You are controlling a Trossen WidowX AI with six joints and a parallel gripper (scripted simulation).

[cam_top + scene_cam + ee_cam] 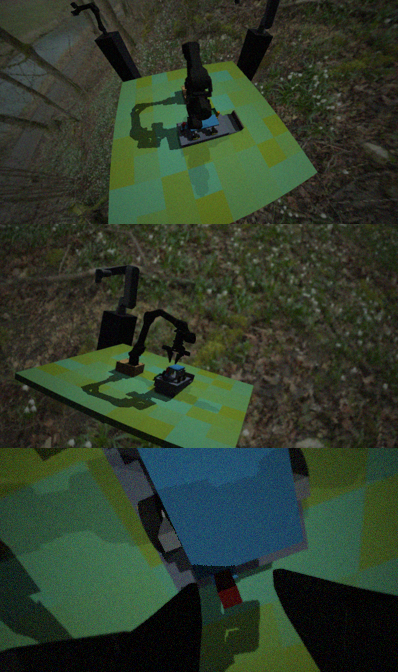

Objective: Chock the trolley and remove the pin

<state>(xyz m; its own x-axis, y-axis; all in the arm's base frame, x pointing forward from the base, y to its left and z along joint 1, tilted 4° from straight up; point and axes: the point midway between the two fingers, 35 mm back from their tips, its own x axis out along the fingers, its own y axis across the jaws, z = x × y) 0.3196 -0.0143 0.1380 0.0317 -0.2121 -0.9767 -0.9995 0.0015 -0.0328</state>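
Right now the red-headed stop pin is 5 cm to the right of my gripper tip and 6 cm below it. From my gripper tip the other things lie so: blue trolley (7 cm to the left, 8 cm below); yellow chock (7 cm behind, 16 cm to the left, 11 cm below); grey ramp (8 cm to the left, 15 cm below).
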